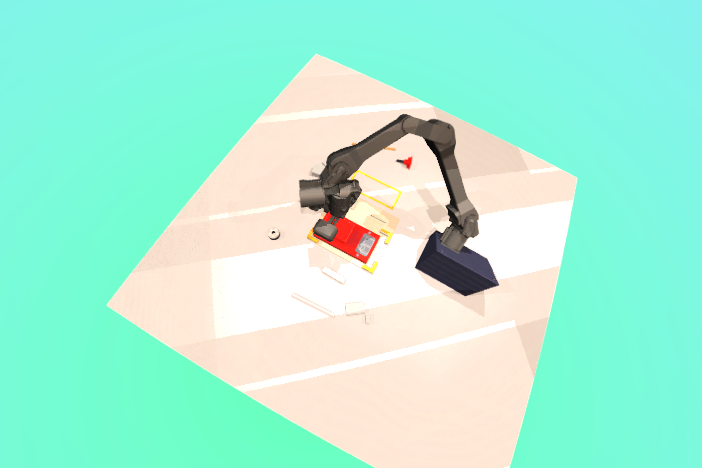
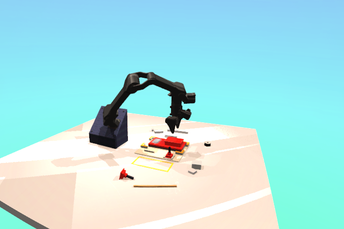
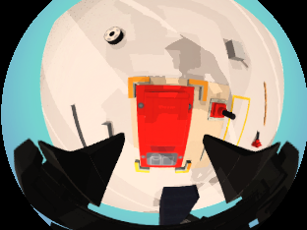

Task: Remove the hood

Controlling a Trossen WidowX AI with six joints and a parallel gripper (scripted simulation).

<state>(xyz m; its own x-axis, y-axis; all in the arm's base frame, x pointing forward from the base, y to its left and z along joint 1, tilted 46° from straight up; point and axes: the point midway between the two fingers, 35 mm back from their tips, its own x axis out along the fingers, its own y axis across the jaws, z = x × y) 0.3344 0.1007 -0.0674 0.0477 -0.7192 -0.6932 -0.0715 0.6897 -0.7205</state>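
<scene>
My gripper tip is 60 mm above the red hood and 10 mm to the left of it. Round my gripper tip: wooden stick 390 mm to the right, 100 mm below, 70 mm ahead; then black ring 170 mm ahead, 120 mm to the left, 90 mm below.
</scene>
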